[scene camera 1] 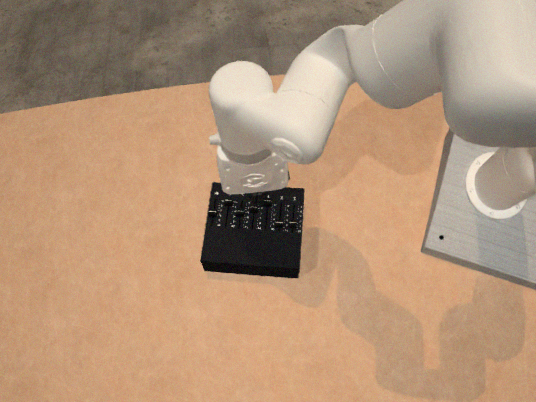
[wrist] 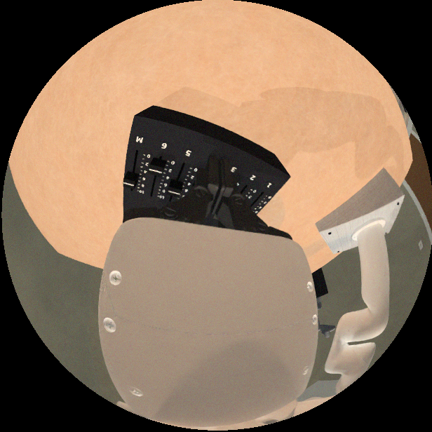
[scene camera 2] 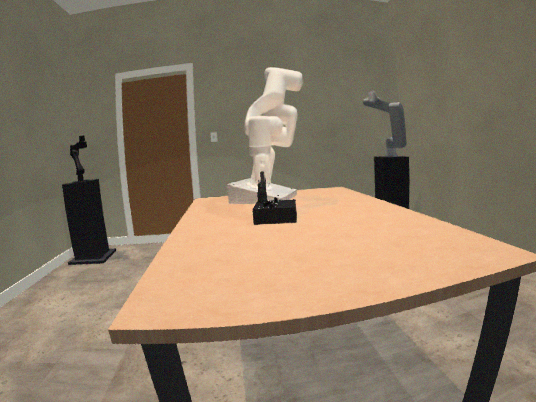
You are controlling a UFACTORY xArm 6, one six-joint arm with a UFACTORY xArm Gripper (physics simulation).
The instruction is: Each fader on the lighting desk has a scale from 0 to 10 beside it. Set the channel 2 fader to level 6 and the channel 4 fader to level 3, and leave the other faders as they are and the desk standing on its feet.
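Frame: origin at the arm's base, x right, y up, z back, level; millimetres.
Where they show: gripper, fingertip midpoint: (scene camera 1: 258, 197) (scene camera 2: 262, 202); arm's base, link origin: (scene camera 1: 496, 186).
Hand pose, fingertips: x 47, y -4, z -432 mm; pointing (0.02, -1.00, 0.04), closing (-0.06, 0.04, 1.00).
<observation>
Each offset is from my fingertips to the top centre of the thing.
The black lighting desk @[dy +7, dx -44, dz -14 mm] (scene camera 1: 251, 247) (scene camera 2: 275, 215) (wrist: 200, 132) stands on the table. In scene camera 1, the channel 4 fader @[dy +7, dx -20, dz -10 mm] (scene camera 1: 253, 209) is in the upper-middle part of its slot. The channel 2 fader @[dy +7, dx -54, dz +27 mm] (scene camera 1: 279, 223) is low in its slot, level with the channel 1 fader @[dy +7, dx -58, dz +49 mm] (scene camera 1: 293, 224). Exact levels are too small to read. My gripper (scene camera 2: 262, 201) (wrist: 214, 170) is shut and empty, pointing down at the channel 4 area. It hides the channel 4 label and fader in the wrist view; contact cannot be told. Its fingers are hidden in scene camera 1.
The M fader @[dy +7, dx -18, dz -79 mm] (scene camera 1: 212, 213) (wrist: 131, 179), channel 6 fader @[dy +7, dx -1, dz -51 mm] (scene camera 1: 228, 202) (wrist: 158, 165), channel 5 fader @[dy +7, dx -24, dz -33 mm] (scene camera 1: 240, 213) (wrist: 175, 187) and channel 3 fader @[dy +7, dx -12, dz +15 mm] (scene camera 1: 267, 201) stand close around channel 4. The arm's grey base plate (scene camera 1: 450, 220) (wrist: 345, 237) is to the right.
</observation>
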